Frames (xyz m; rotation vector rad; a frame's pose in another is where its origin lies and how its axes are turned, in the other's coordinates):
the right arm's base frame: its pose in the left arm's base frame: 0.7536 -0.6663 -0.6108 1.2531 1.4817 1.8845
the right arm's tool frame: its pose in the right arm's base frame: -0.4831 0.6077 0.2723 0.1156 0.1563 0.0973
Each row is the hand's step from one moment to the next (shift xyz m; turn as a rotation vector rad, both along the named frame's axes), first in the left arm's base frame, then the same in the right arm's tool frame.
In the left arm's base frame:
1: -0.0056 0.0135 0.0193 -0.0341 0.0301 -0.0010
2: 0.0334 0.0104 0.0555 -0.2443 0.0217 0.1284
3: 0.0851 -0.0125 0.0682 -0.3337 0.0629 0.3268
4: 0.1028 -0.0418 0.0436 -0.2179 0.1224 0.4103
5: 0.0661 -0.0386 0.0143 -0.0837 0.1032 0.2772
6: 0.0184 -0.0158 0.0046 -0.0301 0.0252 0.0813
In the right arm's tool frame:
1: 0.0212 0.0106 0.0048 0.0394 -0.0223 -0.0044
2: 0.0131 0.0566 0.0305 0.2201 0.0244 -0.1661
3: -0.0266 0.0927 0.0524 0.3937 0.1556 -0.2070
4: -0.0678 0.0867 0.0458 0.4029 0.2481 -0.0834
5: -0.0577 0.0476 0.0217 0.2477 0.1820 0.0041
6: -0.0191 0.0155 0.0026 0.0727 0.0532 -0.0063

